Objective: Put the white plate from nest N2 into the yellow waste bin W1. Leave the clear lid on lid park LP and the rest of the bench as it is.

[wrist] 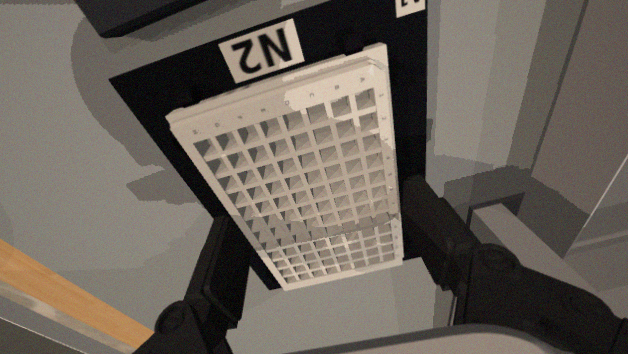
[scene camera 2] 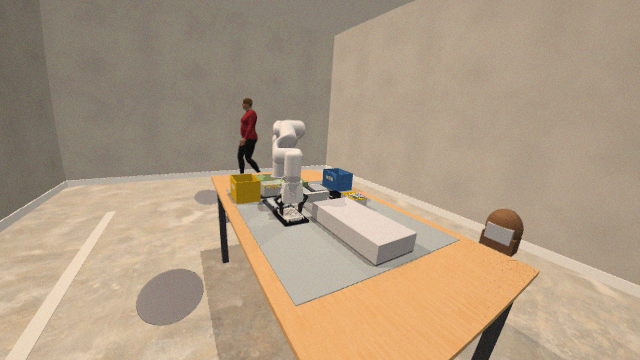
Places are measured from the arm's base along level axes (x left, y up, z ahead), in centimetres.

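Pixels of known places: gripper, between the fingertips: (wrist: 320,215) (scene camera 2: 290,213); arm's base, origin of its link: (scene camera 2: 279,176).
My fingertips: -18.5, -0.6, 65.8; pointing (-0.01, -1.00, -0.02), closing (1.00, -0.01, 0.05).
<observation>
For each thing: its top centre in the pictures, then the offset to it from my fingertips, as dx, dy, dz. "spot": a spot on its surface instead. Level surfaces: height alone.
- white plate, centre of its top: (wrist: 317,215) (scene camera 2: 290,212) -0.1, +0.3, -0.3
- black nest N2, a spot on its surface: (wrist: 160,92) spot: -4.6, -1.1, -7.4
- yellow waste bin W1, centre of its top: (scene camera 2: 244,177) -13.6, +9.7, -36.0
- grey mat, height of its surface: dy -2.3
- blue bin, centre of its top: (scene camera 2: 337,171) +51.0, +9.7, -36.4
- yellow-edged rack, centre of its top: (scene camera 2: 354,194) +37.8, +5.3, -0.4
The white plate (scene camera 2: 291,215) (wrist: 310,165), a grid of square wells, sits in the black nest N2 (wrist: 160,92). My gripper (scene camera 2: 291,210) (wrist: 320,215) is open and empty, with one black finger on each side of the plate's long sides in the wrist view. Whether the fingers touch the plate cannot be told. The yellow waste bin W1 (scene camera 2: 245,189) stands at the left edge of the bench, behind the nest, in the scene view. The clear lid and lid park LP cannot be made out clearly.
A long pale box (scene camera 2: 367,231) stands on the grey mat (scene camera 2: 295,270), right of the gripper. A blue bin (scene camera 2: 337,180) and a yellow-edged rack (scene camera 2: 356,195) stand further back. A person in red (scene camera 2: 248,127) is behind the bench.
</observation>
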